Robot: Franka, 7 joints.
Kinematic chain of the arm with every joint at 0, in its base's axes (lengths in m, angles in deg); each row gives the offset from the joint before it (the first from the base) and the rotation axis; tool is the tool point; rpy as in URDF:
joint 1: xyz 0 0 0.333 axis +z
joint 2: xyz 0 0 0 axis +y
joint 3: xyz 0 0 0.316 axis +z
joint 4: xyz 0.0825 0 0 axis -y
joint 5: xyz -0.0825 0 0.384 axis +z
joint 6: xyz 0 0 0 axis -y
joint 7: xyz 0.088 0 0 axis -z
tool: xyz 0 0 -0.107 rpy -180 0 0
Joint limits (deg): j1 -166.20..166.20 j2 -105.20..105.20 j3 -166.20..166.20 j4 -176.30..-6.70 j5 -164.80..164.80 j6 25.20..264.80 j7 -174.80..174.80
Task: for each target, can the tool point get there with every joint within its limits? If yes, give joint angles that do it. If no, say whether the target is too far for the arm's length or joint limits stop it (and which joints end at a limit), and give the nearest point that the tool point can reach.
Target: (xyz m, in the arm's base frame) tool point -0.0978 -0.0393 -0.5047
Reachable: no: joint limits stop it (at a limit: joint 2) | nearest point -0.1373 -0.0552 -0.3432 | short by 0.167 m
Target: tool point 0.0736 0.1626 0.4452
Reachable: yes | joints 42.90 -48.96 47.07 -161.96 137.18 232.55 67.10
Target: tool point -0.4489 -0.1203 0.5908
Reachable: yes | joints -130.13 -29.68 -28.51 -131.15 87.73 146.54 -112.45
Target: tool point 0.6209 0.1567 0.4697
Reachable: yes | joints -37.69 63.15 88.33 -106.46 17.65 233.34 52.09
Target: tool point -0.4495 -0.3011 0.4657
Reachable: yes | joints -52.68 24.63 -105.53 -132.98 -38.41 186.92 52.53
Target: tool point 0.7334 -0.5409 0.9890
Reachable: no: too far | nearest point 0.5603 -0.4133 0.8342 | short by 0.265 m
